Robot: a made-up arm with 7 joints. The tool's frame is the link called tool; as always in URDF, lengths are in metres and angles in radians. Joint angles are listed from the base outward. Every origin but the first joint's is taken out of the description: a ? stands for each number. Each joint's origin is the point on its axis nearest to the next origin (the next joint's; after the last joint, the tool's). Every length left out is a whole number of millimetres.
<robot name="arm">
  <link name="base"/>
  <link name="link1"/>
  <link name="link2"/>
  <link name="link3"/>
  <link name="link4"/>
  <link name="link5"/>
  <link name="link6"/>
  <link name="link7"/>
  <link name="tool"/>
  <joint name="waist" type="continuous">
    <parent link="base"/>
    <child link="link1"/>
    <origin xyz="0 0 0.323" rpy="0 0 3.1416"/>
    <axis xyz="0 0 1"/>
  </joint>
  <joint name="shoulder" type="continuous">
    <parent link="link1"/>
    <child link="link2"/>
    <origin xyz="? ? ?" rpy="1.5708 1.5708 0"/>
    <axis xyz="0 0 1"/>
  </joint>
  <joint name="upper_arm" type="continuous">
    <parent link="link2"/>
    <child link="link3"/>
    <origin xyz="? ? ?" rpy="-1.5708 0 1.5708"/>
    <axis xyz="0 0 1"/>
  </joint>
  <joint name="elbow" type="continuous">
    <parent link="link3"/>
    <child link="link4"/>
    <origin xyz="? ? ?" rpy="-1.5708 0 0"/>
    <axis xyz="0 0 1"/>
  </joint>
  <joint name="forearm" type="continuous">
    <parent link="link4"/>
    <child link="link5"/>
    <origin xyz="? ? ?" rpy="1.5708 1.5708 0"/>
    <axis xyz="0 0 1"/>
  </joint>
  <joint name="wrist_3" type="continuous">
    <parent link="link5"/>
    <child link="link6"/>
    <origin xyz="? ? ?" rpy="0 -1.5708 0"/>
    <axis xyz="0 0 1"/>
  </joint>
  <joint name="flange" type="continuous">
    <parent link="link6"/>
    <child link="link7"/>
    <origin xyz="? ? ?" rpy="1.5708 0 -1.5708"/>
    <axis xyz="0 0 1"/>
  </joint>
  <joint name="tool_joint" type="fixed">
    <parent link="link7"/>
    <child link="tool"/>
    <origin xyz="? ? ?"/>
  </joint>
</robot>
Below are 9 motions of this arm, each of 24 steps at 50 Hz.
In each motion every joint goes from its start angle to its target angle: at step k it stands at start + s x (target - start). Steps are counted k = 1, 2, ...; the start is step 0. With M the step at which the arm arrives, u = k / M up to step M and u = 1 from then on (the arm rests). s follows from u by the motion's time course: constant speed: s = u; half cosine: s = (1 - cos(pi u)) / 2; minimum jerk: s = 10 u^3 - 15 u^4 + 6 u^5.
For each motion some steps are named. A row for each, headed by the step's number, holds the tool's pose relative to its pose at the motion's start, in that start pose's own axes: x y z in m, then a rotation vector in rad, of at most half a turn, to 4 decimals.
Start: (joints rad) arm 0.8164 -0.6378 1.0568 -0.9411 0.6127 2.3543 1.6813
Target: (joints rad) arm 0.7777 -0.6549 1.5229 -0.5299 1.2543 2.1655 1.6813
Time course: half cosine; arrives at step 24
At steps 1, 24:
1: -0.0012 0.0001 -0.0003 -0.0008 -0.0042 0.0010
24: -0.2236 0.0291 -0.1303 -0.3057 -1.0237 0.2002

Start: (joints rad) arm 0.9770 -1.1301 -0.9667 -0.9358 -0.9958 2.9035 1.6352
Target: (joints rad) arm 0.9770 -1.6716 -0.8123 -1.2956 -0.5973 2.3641 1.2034
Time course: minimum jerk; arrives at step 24
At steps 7, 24:
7: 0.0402 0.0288 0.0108 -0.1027 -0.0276 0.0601
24: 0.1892 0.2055 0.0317 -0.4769 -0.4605 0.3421

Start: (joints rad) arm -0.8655 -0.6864 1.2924 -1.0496 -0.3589 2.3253 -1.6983
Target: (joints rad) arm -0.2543 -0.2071 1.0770 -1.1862 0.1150 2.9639 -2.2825
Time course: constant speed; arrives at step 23
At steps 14, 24:
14: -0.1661 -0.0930 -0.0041 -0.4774 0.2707 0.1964
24: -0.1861 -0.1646 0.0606 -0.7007 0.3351 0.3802

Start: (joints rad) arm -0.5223 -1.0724 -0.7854 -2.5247 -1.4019 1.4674 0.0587
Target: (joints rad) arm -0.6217 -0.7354 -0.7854 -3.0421 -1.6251 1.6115 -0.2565
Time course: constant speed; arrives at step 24
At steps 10, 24:
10: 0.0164 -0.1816 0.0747 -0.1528 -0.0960 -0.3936
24: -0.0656 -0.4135 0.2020 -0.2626 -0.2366 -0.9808

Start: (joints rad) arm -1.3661 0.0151 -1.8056 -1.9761 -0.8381 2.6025 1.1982
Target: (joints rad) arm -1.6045 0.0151 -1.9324 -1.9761 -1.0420 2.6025 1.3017
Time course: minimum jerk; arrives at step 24
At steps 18, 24:
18: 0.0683 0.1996 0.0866 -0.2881 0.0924 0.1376
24: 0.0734 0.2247 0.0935 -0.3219 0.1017 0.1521

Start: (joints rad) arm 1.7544 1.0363 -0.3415 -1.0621 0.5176 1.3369 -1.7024
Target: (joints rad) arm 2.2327 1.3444 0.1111 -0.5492 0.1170 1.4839 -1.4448
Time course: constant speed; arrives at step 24
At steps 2, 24:
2: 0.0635 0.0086 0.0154 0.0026 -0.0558 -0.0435
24: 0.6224 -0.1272 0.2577 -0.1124 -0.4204 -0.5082

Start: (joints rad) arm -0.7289 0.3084 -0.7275 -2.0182 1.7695 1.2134 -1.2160
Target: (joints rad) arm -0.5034 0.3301 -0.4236 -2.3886 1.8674 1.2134 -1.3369
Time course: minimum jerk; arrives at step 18
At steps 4, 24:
4: -0.0199 0.0176 0.0234 0.0248 -0.0117 0.0261
24: -0.3328 0.1260 0.2498 0.2375 -0.1816 0.3701

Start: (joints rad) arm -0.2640 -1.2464 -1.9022 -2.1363 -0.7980 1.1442 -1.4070
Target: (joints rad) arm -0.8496 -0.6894 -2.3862 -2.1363 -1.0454 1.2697 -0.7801
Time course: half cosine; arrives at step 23
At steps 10, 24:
10: -0.2567 -0.0951 0.0932 0.0279 0.1268 0.6469
24: -0.4980 -0.3804 0.3720 0.2665 0.3532 1.5740

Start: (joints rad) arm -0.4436 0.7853 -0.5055 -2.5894 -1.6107 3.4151 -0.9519
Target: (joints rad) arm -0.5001 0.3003 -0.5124 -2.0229 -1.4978 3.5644 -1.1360
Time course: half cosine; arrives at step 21
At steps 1, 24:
1: -0.0021 0.0019 -0.0013 -0.0047 -0.0036 -0.0009
24: -0.2511 0.1780 -0.4558 -0.7728 -0.7483 -0.1753

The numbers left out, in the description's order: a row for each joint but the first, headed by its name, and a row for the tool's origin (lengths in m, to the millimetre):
shoulder: 0 0 0
upper_arm: -0.271 0 0
elbow: -0.059 0 0
forearm: 0.126 -0.588 0
wrist_3: 0 0 0
flange: 0 -0.119 0
tool: 0 0 0

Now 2 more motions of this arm.
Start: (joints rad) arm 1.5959 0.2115 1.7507 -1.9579 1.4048 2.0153 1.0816
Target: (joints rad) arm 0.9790 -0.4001 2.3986 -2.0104 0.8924 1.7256 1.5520
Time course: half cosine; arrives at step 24
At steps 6, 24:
6: -0.0029 0.0045 0.0212 -0.0825 0.1316 0.0199
24: 0.2568 0.0678 0.1066 -0.5074 0.9569 0.5650

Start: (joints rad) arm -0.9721 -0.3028 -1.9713 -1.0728 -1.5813 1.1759 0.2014
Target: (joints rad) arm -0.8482 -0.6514 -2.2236 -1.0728 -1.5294 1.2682 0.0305
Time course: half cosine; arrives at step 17
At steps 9, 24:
9: 0.0480 -0.1247 0.1304 0.0679 -0.1032 -0.2422
24: 0.0575 -0.2520 0.2283 0.1157 -0.1798 -0.4539

